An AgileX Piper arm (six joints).
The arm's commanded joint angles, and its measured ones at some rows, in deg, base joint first. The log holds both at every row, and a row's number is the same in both.
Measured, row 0:
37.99 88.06 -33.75 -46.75 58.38 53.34
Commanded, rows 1 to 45:
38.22 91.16 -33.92 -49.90 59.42 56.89
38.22 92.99 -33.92 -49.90 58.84 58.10
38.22 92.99 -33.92 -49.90 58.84 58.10
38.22 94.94 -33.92 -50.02 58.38 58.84
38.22 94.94 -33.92 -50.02 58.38 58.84
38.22 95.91 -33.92 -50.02 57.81 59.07
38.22 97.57 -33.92 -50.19 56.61 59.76
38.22 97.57 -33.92 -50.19 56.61 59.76
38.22 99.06 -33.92 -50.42 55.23 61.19
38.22 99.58 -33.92 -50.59 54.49 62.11
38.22 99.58 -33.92 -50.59 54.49 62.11
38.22 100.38 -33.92 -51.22 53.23 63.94
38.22 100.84 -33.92 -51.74 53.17 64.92
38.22 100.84 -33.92 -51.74 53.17 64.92
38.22 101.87 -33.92 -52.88 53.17 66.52
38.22 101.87 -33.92 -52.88 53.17 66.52
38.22 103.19 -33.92 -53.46 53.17 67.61
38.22 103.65 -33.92 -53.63 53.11 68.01
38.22 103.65 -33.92 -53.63 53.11 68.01
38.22 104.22 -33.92 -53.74 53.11 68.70
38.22 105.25 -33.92 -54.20 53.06 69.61
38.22 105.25 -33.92 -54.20 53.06 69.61
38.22 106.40 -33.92 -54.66 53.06 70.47
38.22 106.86 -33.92 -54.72 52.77 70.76
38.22 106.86 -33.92 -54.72 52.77 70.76
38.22 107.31 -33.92 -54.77 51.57 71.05
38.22 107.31 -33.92 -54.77 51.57 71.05
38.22 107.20 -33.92 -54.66 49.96 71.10
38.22 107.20 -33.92 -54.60 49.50 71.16
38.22 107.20 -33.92 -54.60 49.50 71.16
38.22 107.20 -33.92 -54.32 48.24 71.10
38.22 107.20 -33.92 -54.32 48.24 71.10
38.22 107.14 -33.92 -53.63 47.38 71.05
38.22 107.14 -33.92 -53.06 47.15 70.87
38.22 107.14 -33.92 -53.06 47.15 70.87
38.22 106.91 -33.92 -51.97 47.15 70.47
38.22 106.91 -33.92 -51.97 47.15 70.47
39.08 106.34 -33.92 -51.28 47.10 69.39
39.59 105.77 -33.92 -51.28 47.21 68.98
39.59 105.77 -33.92 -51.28 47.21 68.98
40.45 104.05 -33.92 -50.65 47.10 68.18
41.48 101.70 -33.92 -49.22 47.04 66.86
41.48 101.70 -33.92 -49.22 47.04 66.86
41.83 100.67 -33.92 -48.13 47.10 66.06
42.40 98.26 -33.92 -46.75 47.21 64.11
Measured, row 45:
41.48 101.41 -33.86 -48.82 46.81 66.98
